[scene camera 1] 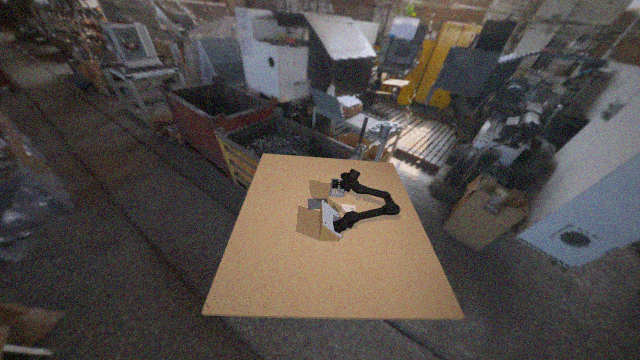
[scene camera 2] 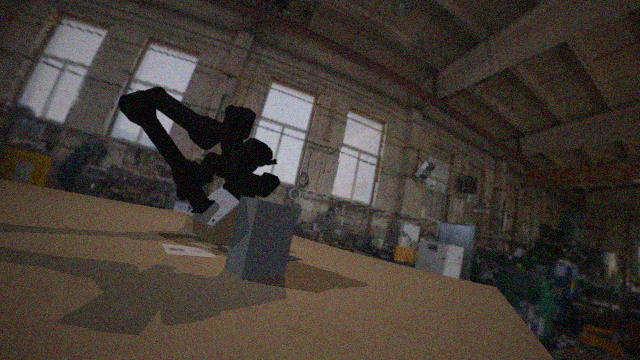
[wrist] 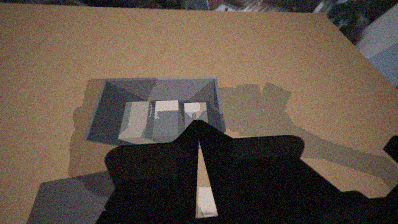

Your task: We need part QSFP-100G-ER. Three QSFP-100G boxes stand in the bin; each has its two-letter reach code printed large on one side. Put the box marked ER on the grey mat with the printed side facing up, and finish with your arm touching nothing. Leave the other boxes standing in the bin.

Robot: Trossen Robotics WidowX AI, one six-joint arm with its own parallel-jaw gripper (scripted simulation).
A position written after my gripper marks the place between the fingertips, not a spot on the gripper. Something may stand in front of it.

Observation:
I see my gripper (scene camera 2: 251, 208), a box (wrist: 168, 124) and a box (wrist: 137, 125).
My gripper shows as well in the wrist view (wrist: 197, 124).

